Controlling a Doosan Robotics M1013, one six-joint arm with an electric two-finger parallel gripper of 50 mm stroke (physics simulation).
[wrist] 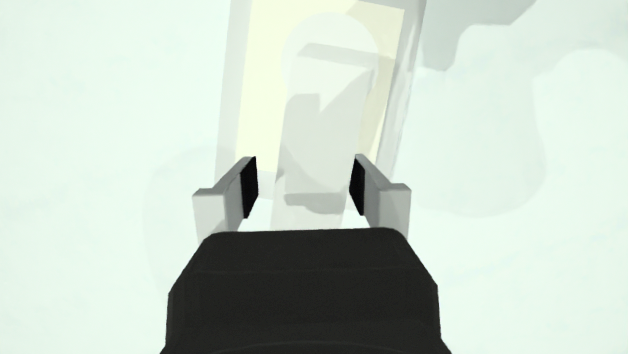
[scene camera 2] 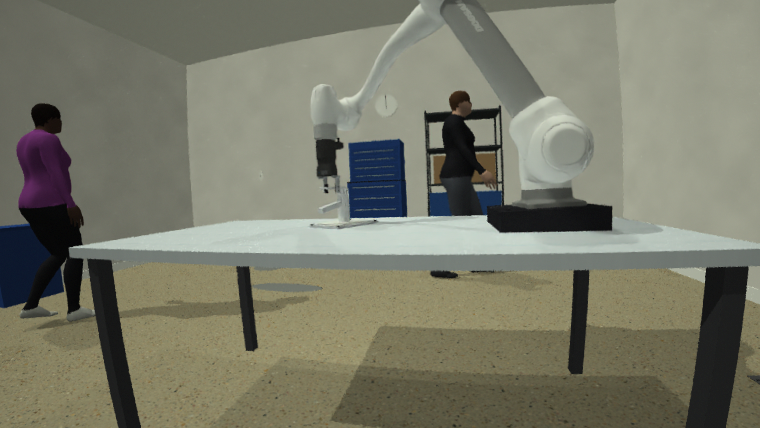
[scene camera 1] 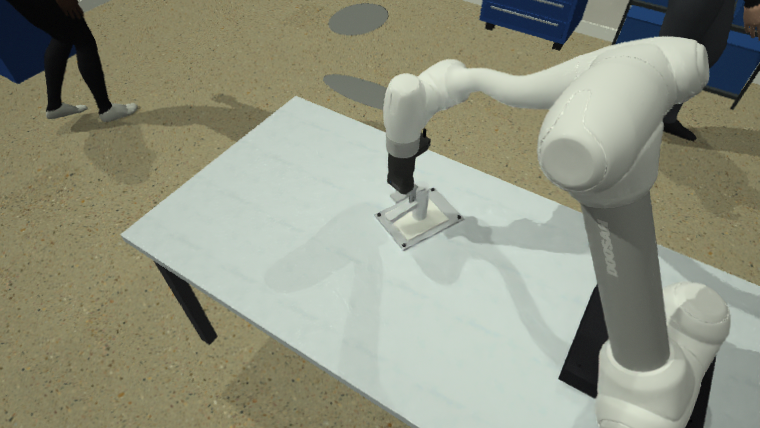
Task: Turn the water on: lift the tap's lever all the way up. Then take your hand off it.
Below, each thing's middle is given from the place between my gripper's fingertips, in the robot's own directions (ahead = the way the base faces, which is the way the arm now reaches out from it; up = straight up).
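Counting from my hand, I find the flat lever (wrist: 329, 64) 1 cm above it, 1 cm to the right of it and 1 cm behind it. The grey base plate (scene camera 1: 444, 206) is 13 cm below my hand, and it is also 5 cm to the right of my hand and 3 cm behind it.
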